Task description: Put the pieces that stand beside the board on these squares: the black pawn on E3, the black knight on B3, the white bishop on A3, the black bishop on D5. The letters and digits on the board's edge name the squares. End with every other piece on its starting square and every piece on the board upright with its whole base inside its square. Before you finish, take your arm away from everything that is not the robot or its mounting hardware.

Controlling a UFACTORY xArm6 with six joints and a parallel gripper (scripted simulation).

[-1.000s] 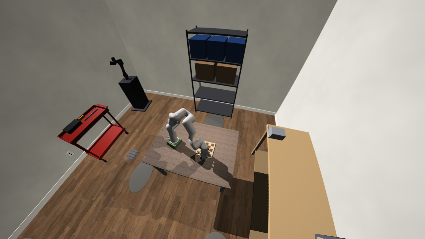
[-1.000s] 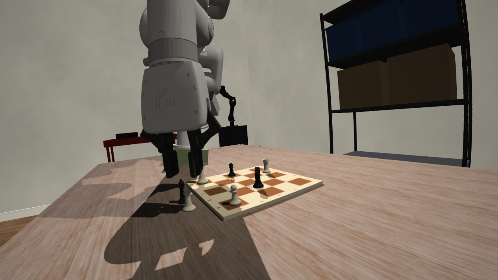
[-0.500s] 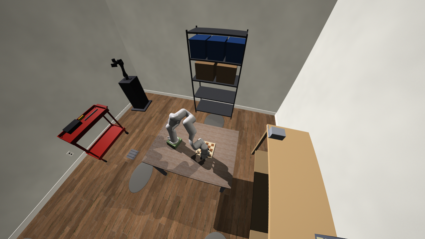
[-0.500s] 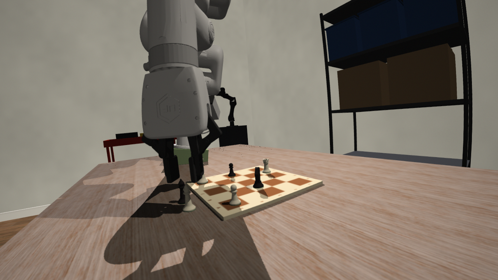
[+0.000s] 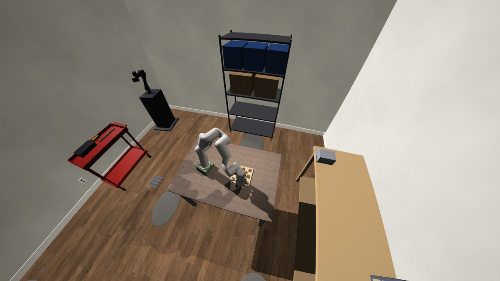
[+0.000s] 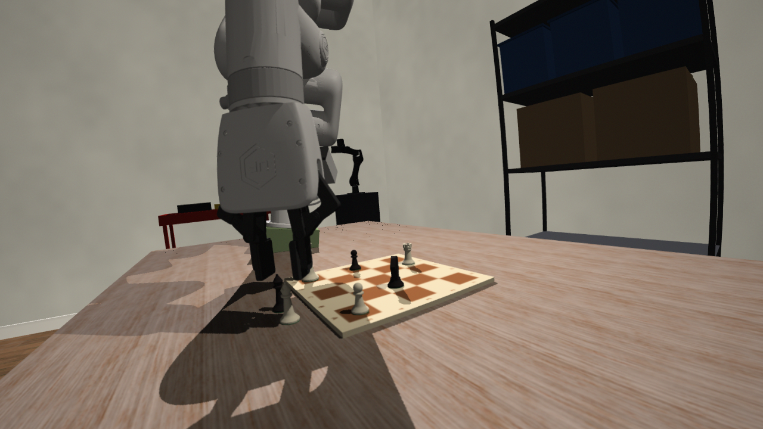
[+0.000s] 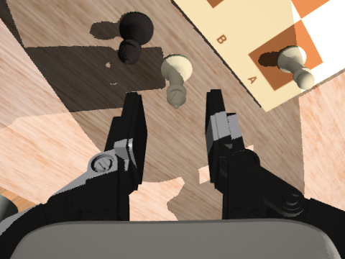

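Right now my hand is 5 cm above the white rook. Round my hand: black knight 4 cm behind, 5 cm below; then white pawn 5 cm ahead, 6 cm to the left, 5 cm below; then tall white piece 10 cm behind, 8 cm to the left, 3 cm below.
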